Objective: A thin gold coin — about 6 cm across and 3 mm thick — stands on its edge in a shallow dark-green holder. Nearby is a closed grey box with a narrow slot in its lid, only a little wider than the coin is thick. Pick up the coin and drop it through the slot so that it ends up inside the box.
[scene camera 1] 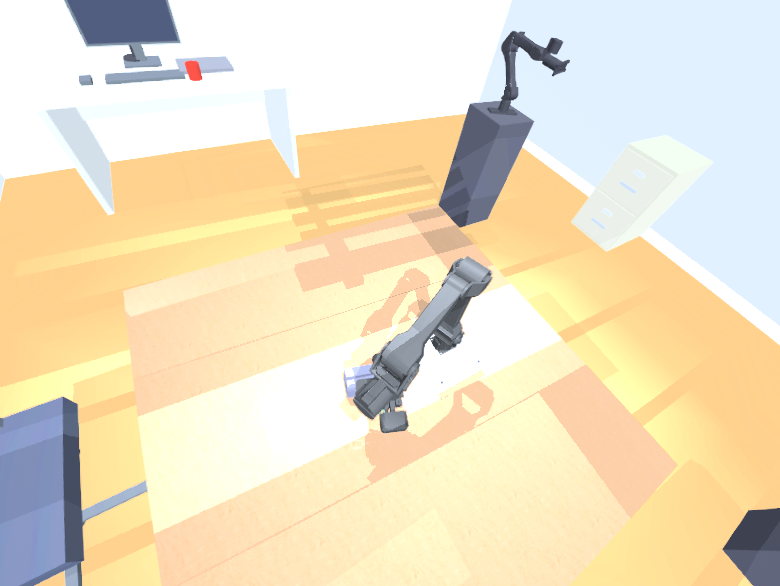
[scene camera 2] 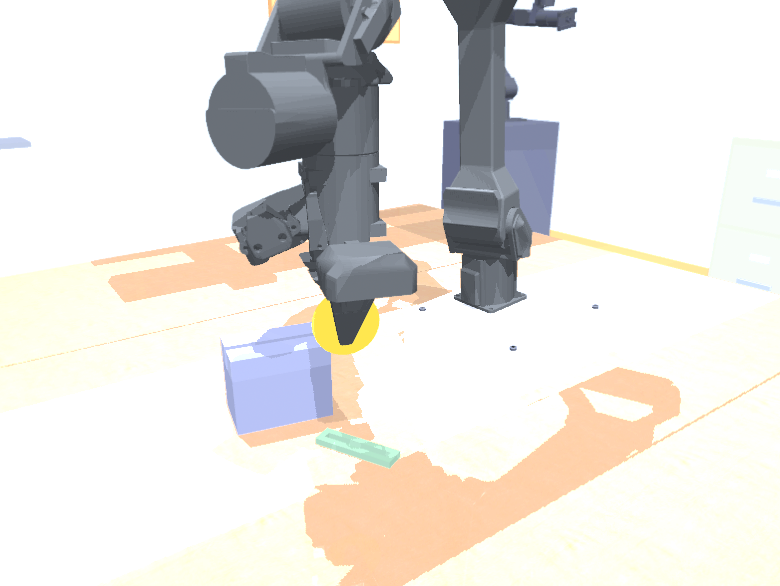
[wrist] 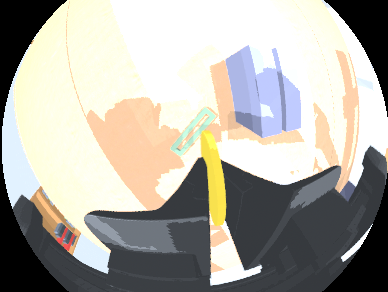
Labels:
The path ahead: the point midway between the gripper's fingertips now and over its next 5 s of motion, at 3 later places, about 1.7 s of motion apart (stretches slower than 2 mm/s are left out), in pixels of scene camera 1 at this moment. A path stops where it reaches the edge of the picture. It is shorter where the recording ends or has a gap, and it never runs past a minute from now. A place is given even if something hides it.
My gripper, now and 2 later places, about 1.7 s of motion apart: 384, 401; 362, 372; 362, 373

